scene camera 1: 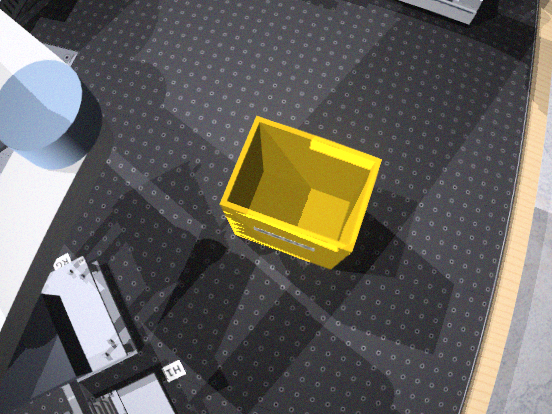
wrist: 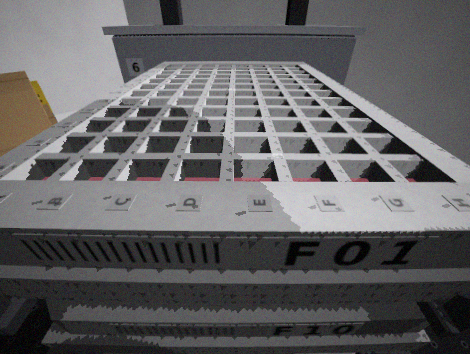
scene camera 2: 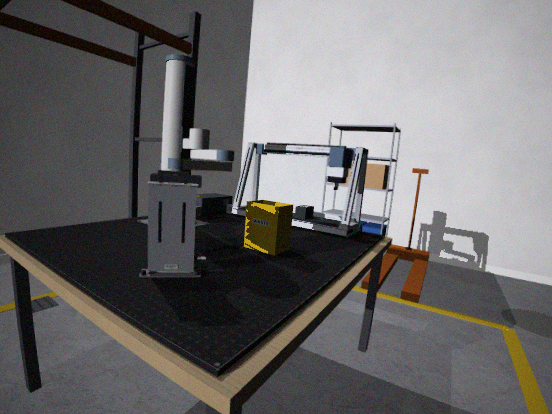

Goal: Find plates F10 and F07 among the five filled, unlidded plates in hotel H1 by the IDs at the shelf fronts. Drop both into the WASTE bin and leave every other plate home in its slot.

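Places are measured from the arm's base along level axes (x ahead, y left, z up), in centimetres.
Where they show: gripper, fingertip midpoint: (wrist: 235,119).
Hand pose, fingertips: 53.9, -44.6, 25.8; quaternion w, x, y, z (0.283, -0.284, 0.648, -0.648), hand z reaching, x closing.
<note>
After its pixels a point has its place, as x, y, z.
My gripper (wrist: 235,110) @[53.9, -44.6, 25.8] is shut on plate F01, a white gridded plate (wrist: 250,205) filling the wrist view. The left finger lies along its left edge; the right finger is hard to make out. Whether the plate is raised is unclear. The front of plate F10 (wrist: 235,330) @[47.5, -38.7, 24.7] shows below F01. Plate F07 and the other lower plates do not show. The H1 label (scene camera 1: 174,371) @[54.8, -31.9, 1.3] and hotel base (scene camera 1: 146,397) @[52.2, -37.2, 2.1] are at the bottom left in scene camera 1. The yellow WASTE bin (scene camera 1: 325,256) @[70.4, -8.6, 11.8] (scene camera 2: 267,235) @[68.2, -8.5, 8.8] stands upright; its visible interior holds no plate.
A light metal regrip stand (scene camera 1: 92,320) @[41.7, -28.4, 7.2] with an RG label (scene camera 1: 62,261) @[30.5, -22.5, 1.3] stands beside H1. The arm's blue-capped joint (scene camera 1: 40,107) @[44.4, -9.8, 42.0] is at the left. A grey panel (wrist: 230,50) @[57.0, -47.1, 28.4] marked 6 stands behind F01. A gantry machine (scene camera 2: 337,157) @[74.6, 46.5, 44.3] stands behind the bin.
</note>
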